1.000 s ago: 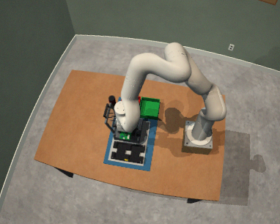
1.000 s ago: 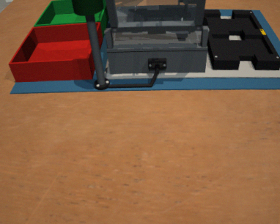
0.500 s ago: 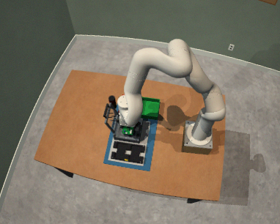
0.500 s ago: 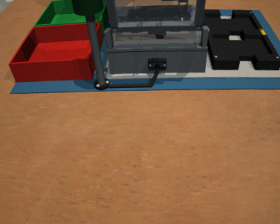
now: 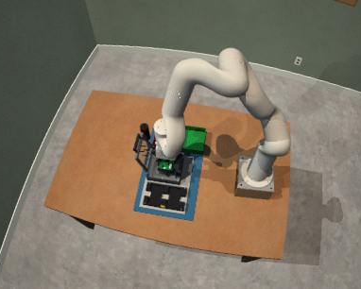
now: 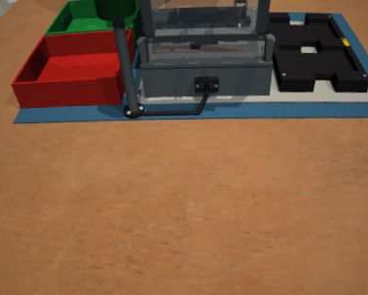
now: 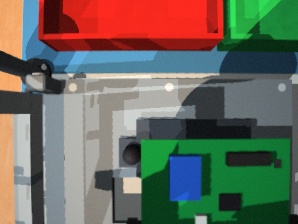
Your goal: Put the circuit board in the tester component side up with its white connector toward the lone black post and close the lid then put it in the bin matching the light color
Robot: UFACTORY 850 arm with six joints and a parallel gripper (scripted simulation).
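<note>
Right now the green circuit board is right at my hand. Also, from my hand: green bin (200 mm to the right, 120 mm below, 120 mm behind); lid (120 mm ahead, 50 mm above, 10 mm to the right); red bin (210 mm to the right, 120 mm below, 30 mm ahead).
</note>
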